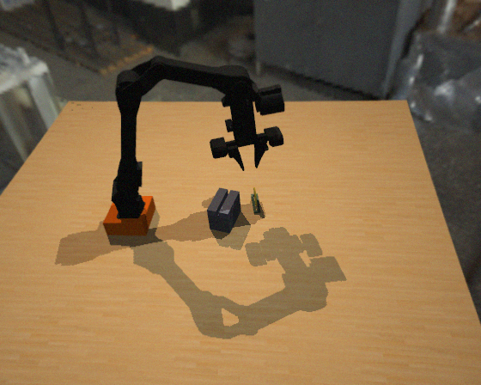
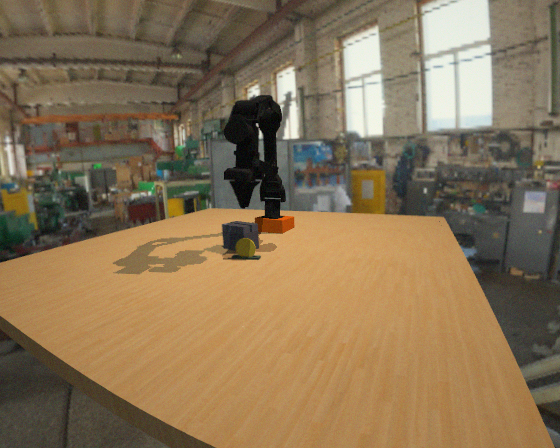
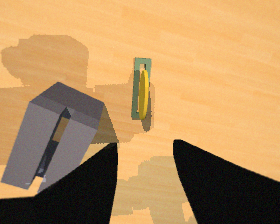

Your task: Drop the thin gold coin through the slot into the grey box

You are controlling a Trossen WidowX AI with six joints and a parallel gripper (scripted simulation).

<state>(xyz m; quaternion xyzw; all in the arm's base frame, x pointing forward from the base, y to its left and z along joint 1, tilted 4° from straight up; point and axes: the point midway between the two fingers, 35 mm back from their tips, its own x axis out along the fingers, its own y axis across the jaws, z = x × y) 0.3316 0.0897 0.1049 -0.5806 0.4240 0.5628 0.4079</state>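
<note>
The gold coin lies 10 mm ahead of my gripper tip and 110 mm below it.
</note>
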